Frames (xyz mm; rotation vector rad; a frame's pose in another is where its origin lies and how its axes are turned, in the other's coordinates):
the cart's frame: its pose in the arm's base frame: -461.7 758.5 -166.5 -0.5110 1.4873 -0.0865
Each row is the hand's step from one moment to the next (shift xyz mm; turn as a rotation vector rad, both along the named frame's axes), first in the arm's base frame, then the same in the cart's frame.
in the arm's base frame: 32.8 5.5 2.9 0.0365 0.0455 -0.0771
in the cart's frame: -1.4 -4.5 33.1 0.0586 0.0604 0.0476
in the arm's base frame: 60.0 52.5 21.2 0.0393 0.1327 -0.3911
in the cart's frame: -32.6 23.6 72.0 0.3182 0.2556 0.0744
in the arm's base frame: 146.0 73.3 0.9 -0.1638 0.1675 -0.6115
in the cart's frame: -12.6 28.1 160.4 0.4891 0.4209 -0.1113
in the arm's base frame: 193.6 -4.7 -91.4 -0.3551 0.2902 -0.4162
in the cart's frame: 106.0 -18.7 185.1 0.2443 0.5051 -0.2621
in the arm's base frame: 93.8 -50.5 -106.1 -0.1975 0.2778 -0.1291
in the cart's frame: 126.1 -28.8 76.6 -0.0012 0.3461 -0.1142
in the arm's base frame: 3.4 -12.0 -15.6 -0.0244 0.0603 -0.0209
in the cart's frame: 19.1 -5.7 0.0 -0.0050 0.0678 -0.0070
